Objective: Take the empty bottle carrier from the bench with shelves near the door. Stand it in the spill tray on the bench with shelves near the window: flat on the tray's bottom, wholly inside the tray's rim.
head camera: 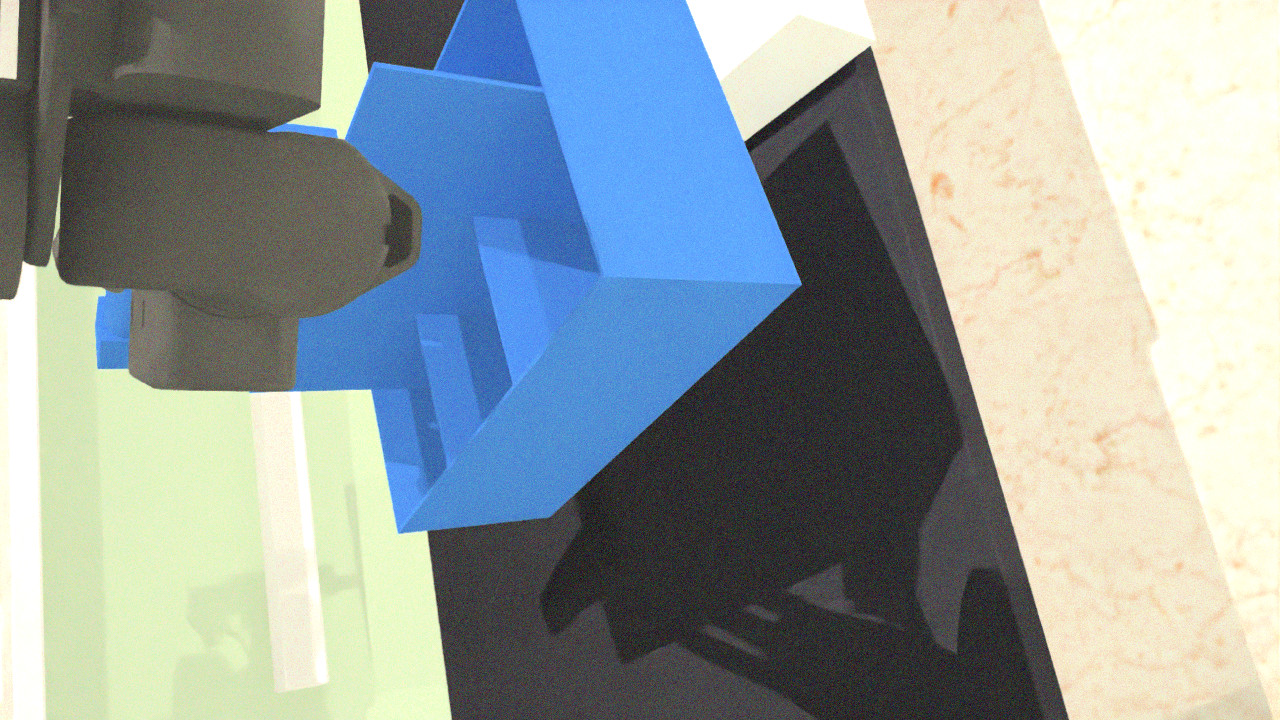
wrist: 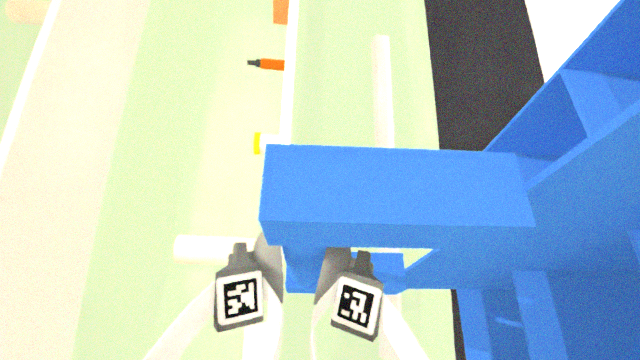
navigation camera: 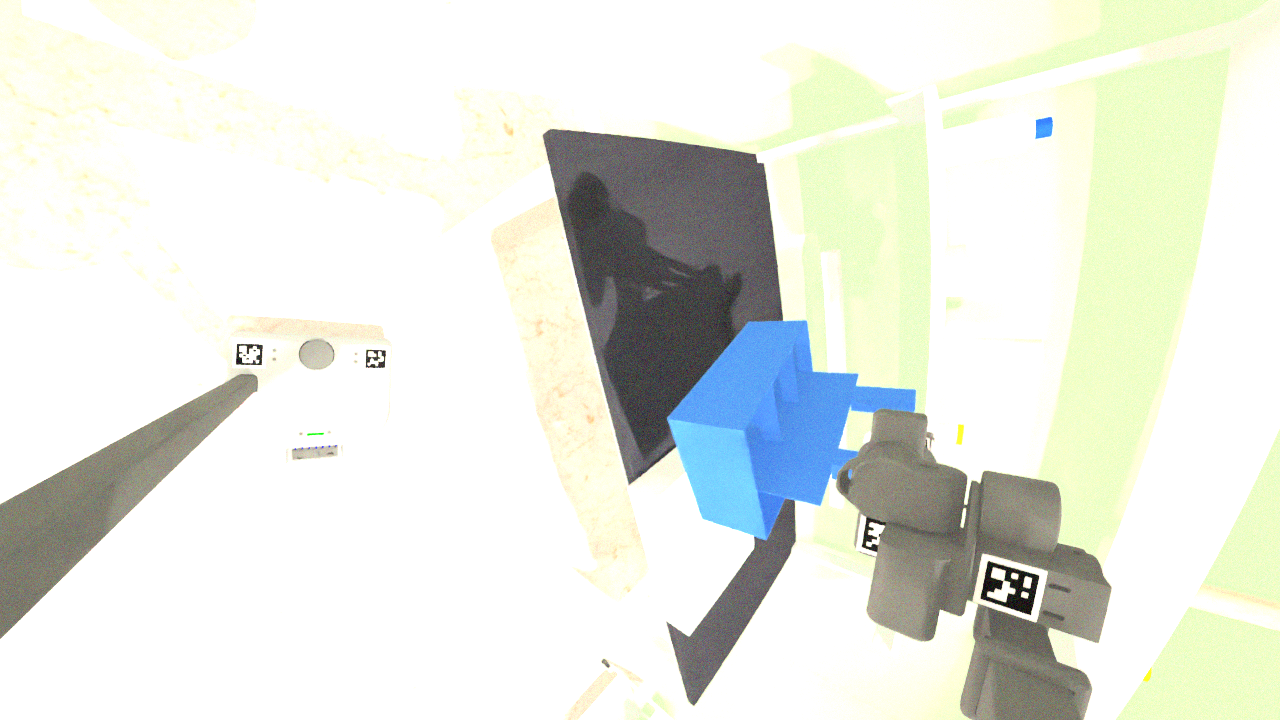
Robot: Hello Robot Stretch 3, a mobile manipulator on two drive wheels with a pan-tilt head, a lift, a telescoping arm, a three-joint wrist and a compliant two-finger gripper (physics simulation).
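Frame: origin at the robot's base, x ahead, y left, z up, level; centimetres.
Where they show: gripper, between the fingertips: [wrist: 301,251]; robot's base, origin of its link: [navigation camera: 317,353].
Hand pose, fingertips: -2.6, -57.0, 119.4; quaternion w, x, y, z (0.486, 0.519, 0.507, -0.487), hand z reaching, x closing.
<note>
Each offset is from my fingertips to the top centre of the thing, as dx, dy, dz. "pt": to the spot under its first point. Level surfaces: height alone.
The empty blue bottle carrier @(-0.4, +0.4, +1.9) [head camera: 653,134] [navigation camera: 733,376] [wrist: 390,185] hangs roughly upright above the dark bench top @(dz -43.2) [head camera: 501,626] [navigation camera: 662,179] [wrist: 475,75], apart from it, its shadow falling there. Its dividers show in the head view. My gripper [wrist: 301,251] is shut on the carrier's handle; its fingertips are partly hidden behind the handle bar in the wrist view. A whitish object @(-30.8, -13.6, -35.5) [head camera: 796,71] [navigation camera: 693,573] [wrist: 565,30] on the dark top, partly hidden by the carrier, looks like the spill tray; its bottom and rim cannot be made out.
A pale green wall [head camera: 179,501] [wrist: 330,65] with white rails stands behind the bench. An orange marker @(pt -25.0, -60.1, +5.8) [wrist: 272,64], a yellow-ended item @(pt -6.2, -55.1, +7.7) [wrist: 257,143], an orange block @(pt -38.3, -62.3, +4.8) [wrist: 280,11] and a pale cylinder @(pt +13.5, -39.9, +14.7) [wrist: 205,249] show there. Marbled flooring [head camera: 1163,537] lies before the bench.
</note>
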